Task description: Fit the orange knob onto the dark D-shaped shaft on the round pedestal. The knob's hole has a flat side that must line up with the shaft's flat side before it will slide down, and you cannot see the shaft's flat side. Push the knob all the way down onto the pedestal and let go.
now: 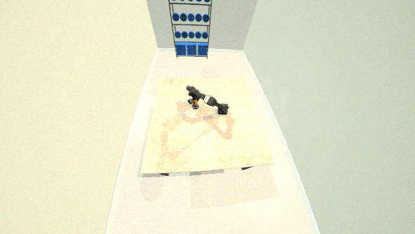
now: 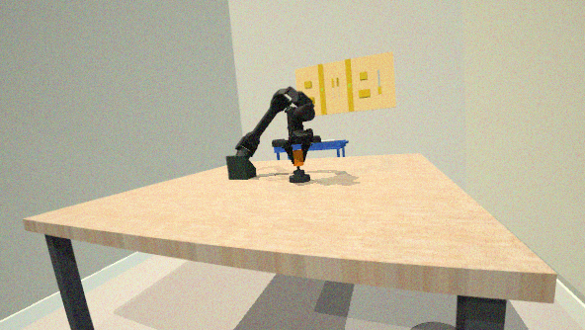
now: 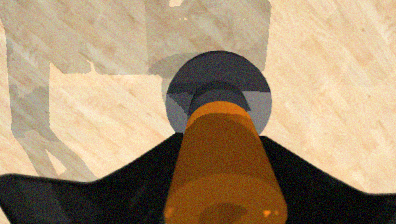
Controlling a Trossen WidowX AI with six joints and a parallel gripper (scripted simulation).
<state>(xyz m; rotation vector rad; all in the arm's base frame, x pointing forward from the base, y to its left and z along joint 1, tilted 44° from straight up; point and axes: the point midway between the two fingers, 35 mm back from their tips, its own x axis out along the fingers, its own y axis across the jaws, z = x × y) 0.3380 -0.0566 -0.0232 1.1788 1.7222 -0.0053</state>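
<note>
Now: the orange knob 2 cm above my gripper tip. The rest, counted from my gripper tip: pedestal (4 cm below).
</note>
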